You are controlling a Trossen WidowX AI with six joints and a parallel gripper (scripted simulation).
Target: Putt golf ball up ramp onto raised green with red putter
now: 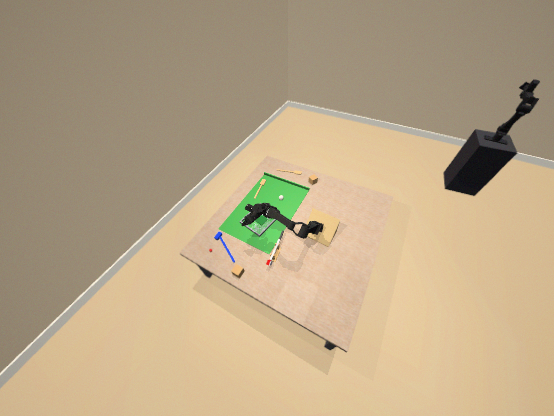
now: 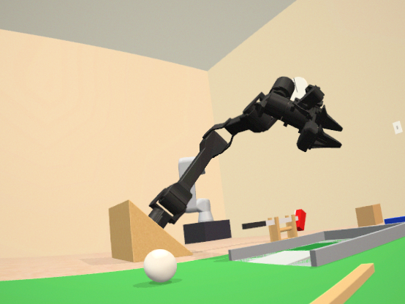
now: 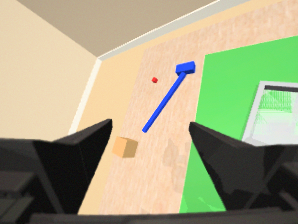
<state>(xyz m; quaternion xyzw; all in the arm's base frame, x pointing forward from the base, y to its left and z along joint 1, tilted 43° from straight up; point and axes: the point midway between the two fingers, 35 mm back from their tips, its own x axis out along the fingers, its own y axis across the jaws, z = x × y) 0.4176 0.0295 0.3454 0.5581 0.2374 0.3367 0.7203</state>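
Right now the red putter is 24 cm behind my gripper tip and 18 cm below it. The rest, counted from my gripper tip: wooden rack (23 cm behind, 2 cm to the left, 20 cm below); then blue putter (14 cm ahead, 11 cm to the left, 22 cm below); then grey frame (1 cm ahead, 20 cm to the right, 23 cm below).
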